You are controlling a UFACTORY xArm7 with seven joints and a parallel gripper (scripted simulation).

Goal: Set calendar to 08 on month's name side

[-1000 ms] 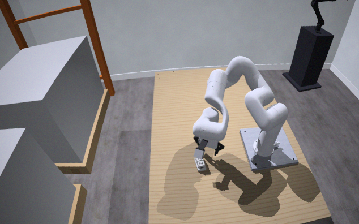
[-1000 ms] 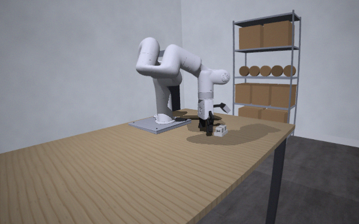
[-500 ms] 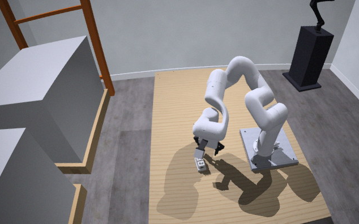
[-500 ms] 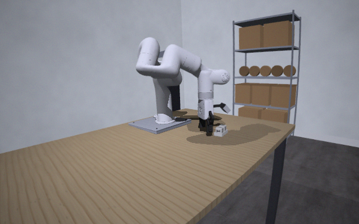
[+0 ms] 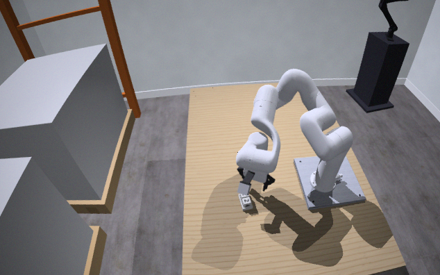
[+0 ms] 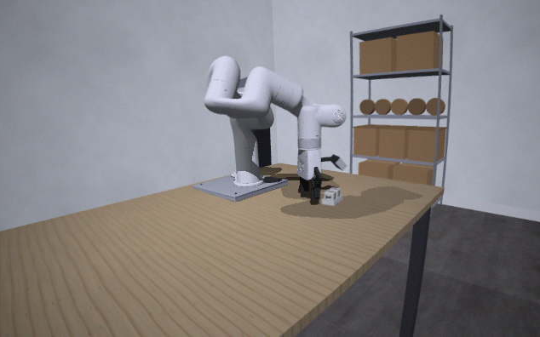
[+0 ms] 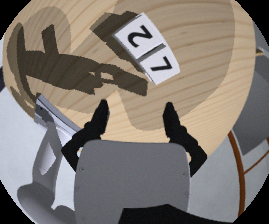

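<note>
My gripper is now 6 cm short of the white digit cube, 7 cm to the right of it and 1 cm above it. Round my hand: white tray: 6 cm ahead, 5 cm to the left, 3 cm below.
</note>
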